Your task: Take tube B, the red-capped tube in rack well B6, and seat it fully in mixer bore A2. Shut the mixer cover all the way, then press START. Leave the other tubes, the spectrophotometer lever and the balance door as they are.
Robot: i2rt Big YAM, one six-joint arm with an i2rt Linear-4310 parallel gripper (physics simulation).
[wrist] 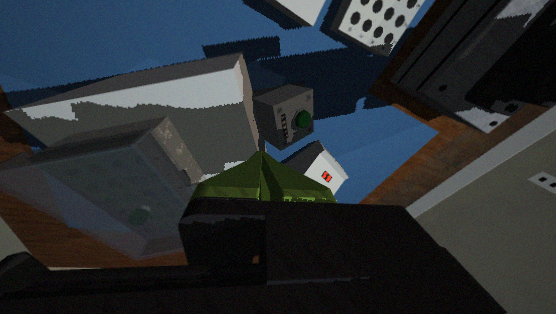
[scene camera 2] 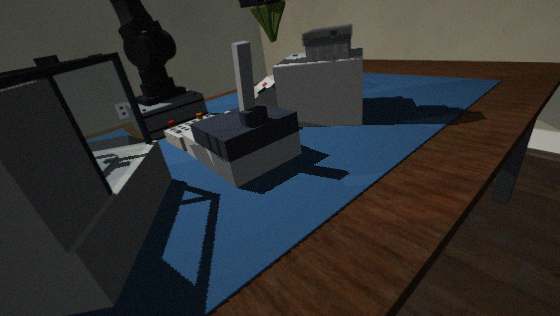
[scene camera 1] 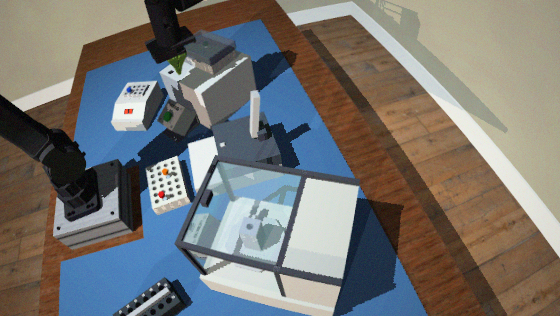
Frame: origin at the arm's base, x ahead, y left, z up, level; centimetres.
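Where they show: gripper, fingertip midpoint: (wrist: 260,158) (scene camera 2: 273,41) (scene camera 1: 179,73); arm's base, link origin: (wrist: 527,62) (scene camera 2: 162,97) (scene camera 1: 82,195).
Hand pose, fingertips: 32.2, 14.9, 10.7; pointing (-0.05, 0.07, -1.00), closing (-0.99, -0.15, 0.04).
Each offset is from my fingertips to the top centre of the thing, as dx, dy, dz. "spot": to the spot under its first point.
The red-capped tube @(-13.7, -21.8, -12.5) (scene camera 1: 161,194) (scene camera 2: 171,123) stands in the white rack @(-12.5, -17.0, -15.0) (scene camera 1: 171,207); its well label is unreadable. The tall white mixer @(+3.3, +5.3, +1.0) (scene camera 1: 227,92) (scene camera 2: 320,92) (wrist: 175,90) carries a translucent grey cover @(+8.5, +7.9, +1.0) (scene camera 1: 210,46) (scene camera 2: 327,35) (wrist: 90,180) over its bore block. A green spot shows in the cover; the bores are hidden, and I cannot tell if the cover is fully down. The START box @(spot: -2.6, -1.6, -13.9) (scene camera 1: 186,121) (wrist: 272,107) with its green button @(-6.7, +0.3, -10.5) (scene camera 1: 168,116) (wrist: 303,119) stands beside the mixer. My gripper (scene camera 1: 179,73) (scene camera 2: 272,40) (wrist: 260,158) is shut and empty, beside the cover, above the mixer's near end.
An orange-capped tube @(-11.5, -16.1, -12.6) (scene camera 1: 165,171) (scene camera 2: 199,115) shares the rack. A white block unit @(-15.4, +15.3, -11.0) (scene camera 1: 135,112) with a red display holds a blue-capped tube @(-15.4, +16.9, -9.2) (scene camera 1: 129,90). The spectrophotometer's lever @(+11.5, -19.4, +2.0) (scene camera 1: 255,114) (scene camera 2: 243,75) stands upright. The glass balance @(+0.7, -42.9, +4.3) (scene camera 1: 320,225) and a dark rack @(-23.7, -44.8, -13.2) (scene camera 1: 150,300) stand nearer scene camera 1.
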